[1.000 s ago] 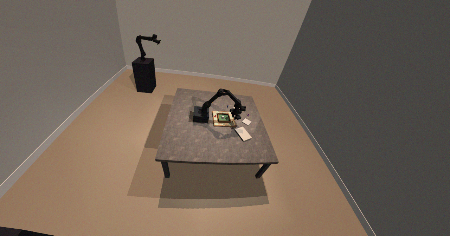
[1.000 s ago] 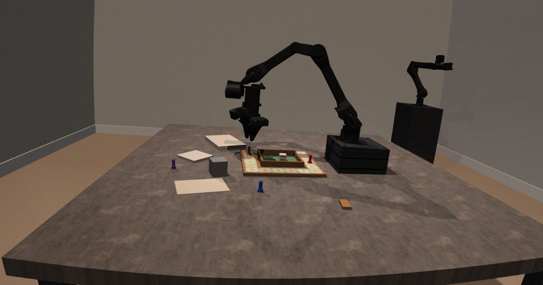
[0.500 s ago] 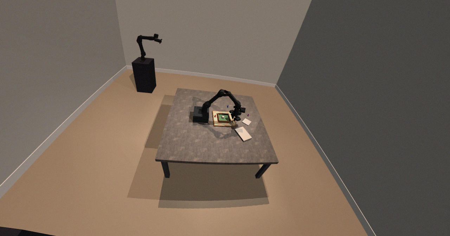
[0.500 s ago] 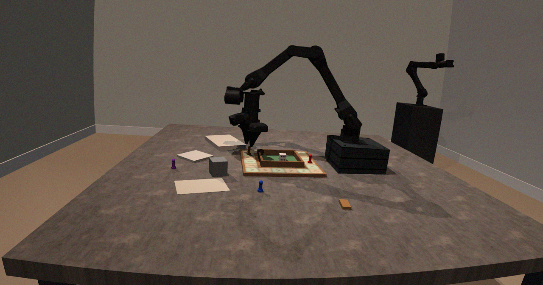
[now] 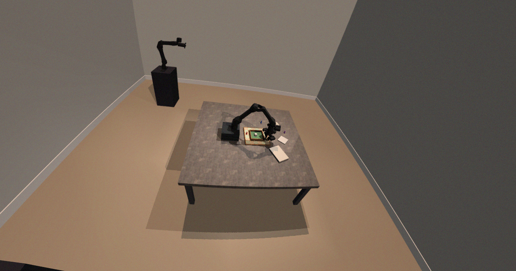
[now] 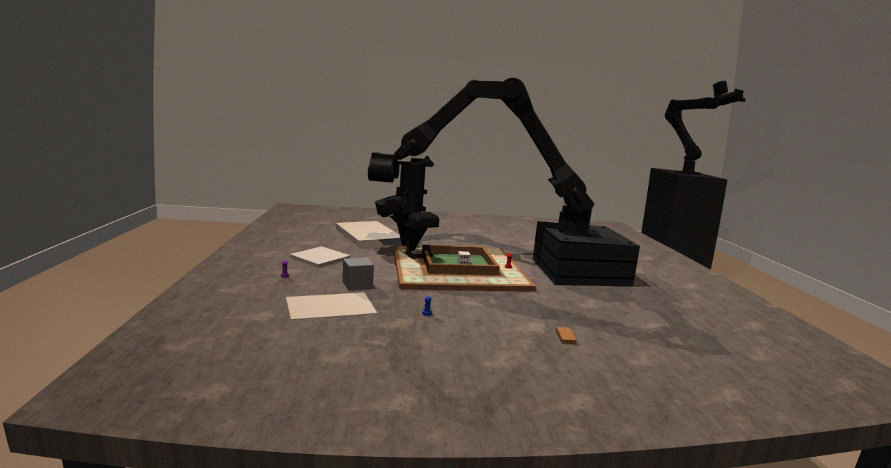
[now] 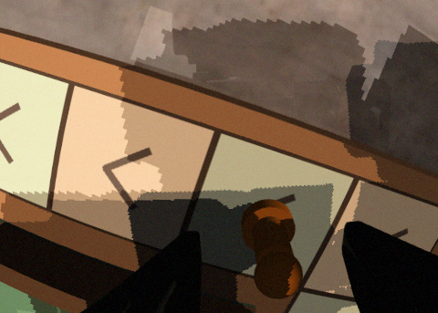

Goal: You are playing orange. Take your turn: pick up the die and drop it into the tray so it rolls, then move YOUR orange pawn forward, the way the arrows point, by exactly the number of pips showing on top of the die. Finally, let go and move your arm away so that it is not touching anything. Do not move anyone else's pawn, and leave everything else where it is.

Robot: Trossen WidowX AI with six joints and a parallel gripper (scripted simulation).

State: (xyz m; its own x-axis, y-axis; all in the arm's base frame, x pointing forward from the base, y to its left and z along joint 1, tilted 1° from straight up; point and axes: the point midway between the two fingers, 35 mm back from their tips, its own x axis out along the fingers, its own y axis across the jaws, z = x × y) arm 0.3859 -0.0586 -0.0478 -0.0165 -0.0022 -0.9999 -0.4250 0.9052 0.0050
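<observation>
Right now the white die is 13 cm behind my gripper tip and 6 cm to the left of it. The rest, counted from my gripper tip: grey cube: 10 cm ahead, 20 cm to the left; white slab: 11 cm ahead, 19 cm to the right, 2 cm below; orange pawn: right at my gripper tip.
</observation>
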